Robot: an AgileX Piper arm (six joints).
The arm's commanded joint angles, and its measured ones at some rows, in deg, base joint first. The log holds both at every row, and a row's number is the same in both.
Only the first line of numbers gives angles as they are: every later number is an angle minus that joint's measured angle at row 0.
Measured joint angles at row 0: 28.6 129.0 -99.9 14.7 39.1 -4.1
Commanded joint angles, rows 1 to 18: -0.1 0.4 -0.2 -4.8 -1.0 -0.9; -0.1 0.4 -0.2 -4.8 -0.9 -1.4; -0.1 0.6 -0.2 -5.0 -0.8 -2.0; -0.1 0.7 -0.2 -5.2 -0.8 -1.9; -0.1 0.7 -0.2 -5.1 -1.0 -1.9; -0.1 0.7 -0.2 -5.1 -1.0 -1.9; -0.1 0.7 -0.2 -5.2 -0.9 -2.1; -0.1 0.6 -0.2 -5.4 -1.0 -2.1; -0.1 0.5 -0.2 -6.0 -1.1 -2.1; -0.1 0.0 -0.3 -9.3 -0.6 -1.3; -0.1 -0.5 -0.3 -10.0 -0.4 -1.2; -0.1 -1.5 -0.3 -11.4 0.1 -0.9; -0.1 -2.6 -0.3 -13.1 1.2 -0.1; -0.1 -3.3 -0.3 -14.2 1.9 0.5; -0.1 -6.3 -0.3 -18.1 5.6 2.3; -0.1 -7.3 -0.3 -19.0 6.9 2.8; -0.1 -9.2 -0.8 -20.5 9.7 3.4; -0.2 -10.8 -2.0 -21.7 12.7 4.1
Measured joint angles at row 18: 0.0 -8.2 -0.5 -19.5 8.4 2.7
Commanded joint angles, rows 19 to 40: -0.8 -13.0 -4.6 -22.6 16.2 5.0; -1.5 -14.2 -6.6 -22.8 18.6 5.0; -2.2 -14.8 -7.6 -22.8 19.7 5.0; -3.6 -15.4 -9.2 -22.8 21.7 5.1; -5.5 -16.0 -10.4 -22.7 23.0 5.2; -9.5 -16.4 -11.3 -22.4 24.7 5.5; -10.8 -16.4 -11.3 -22.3 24.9 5.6; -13.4 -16.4 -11.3 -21.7 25.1 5.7; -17.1 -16.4 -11.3 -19.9 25.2 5.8; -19.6 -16.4 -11.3 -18.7 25.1 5.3; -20.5 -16.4 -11.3 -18.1 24.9 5.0; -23.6 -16.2 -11.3 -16.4 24.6 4.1; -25.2 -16.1 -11.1 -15.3 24.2 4.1; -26.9 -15.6 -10.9 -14.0 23.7 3.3; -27.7 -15.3 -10.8 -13.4 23.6 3.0; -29.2 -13.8 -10.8 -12.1 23.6 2.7; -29.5 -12.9 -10.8 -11.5 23.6 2.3; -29.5 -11.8 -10.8 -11.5 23.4 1.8; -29.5 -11.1 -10.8 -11.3 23.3 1.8; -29.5 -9.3 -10.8 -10.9 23.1 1.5; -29.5 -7.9 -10.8 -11.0 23.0 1.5; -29.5 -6.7 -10.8 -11.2 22.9 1.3
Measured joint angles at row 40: -29.3 -8.4 -10.9 -11.4 23.5 2.4
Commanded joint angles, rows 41 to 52: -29.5 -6.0 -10.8 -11.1 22.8 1.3; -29.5 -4.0 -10.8 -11.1 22.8 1.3; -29.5 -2.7 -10.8 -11.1 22.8 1.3; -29.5 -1.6 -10.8 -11.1 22.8 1.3; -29.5 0.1 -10.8 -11.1 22.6 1.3; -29.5 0.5 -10.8 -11.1 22.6 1.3; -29.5 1.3 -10.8 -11.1 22.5 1.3; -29.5 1.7 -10.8 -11.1 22.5 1.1; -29.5 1.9 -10.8 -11.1 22.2 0.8; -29.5 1.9 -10.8 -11.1 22.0 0.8; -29.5 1.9 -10.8 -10.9 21.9 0.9; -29.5 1.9 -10.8 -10.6 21.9 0.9
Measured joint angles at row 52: -29.3 1.8 -10.9 -11.3 22.3 1.5
